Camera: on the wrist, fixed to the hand. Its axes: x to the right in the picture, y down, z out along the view.
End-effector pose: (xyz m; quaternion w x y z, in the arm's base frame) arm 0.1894 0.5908 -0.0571 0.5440 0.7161 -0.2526 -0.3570
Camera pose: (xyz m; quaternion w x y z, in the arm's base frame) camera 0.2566 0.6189 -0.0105 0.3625 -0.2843 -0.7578 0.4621
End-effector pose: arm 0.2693 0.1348 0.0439 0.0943 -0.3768 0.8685 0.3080
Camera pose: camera 0.2405 0.1030 0.1189 0.2356 -0.8823 -0.3756 -0.1579
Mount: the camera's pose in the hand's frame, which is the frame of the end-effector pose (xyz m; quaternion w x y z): 0.0094 0.0386 -0.0768 0.0201 -0.0270 -0.0912 0.9953
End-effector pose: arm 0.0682 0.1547 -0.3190 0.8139 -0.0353 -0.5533 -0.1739
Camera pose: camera 0.1519 0.1694 -0.3348 0.1380 -0.5892 -0.0455 0.7948
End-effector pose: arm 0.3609 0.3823 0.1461 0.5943 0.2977 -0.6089 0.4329
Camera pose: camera 0.3617 0.4687 0.1424 0.4664 0.5766 0.3744 -0.5566
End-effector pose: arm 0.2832 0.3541 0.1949 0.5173 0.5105 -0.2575 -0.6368
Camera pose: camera 0.3694 0.3480 0.1978 0.6345 -0.3181 -0.5432 0.4485
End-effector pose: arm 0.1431 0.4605 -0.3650 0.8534 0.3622 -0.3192 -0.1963
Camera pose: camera 0.2066 0.5185 -0.3735 0.1932 -0.3514 -0.4394 0.8038
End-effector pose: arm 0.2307 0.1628 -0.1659 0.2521 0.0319 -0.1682 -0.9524
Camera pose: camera 0.2518 0.1033 -0.2250 0.9385 -0.2604 -0.0324 0.2243
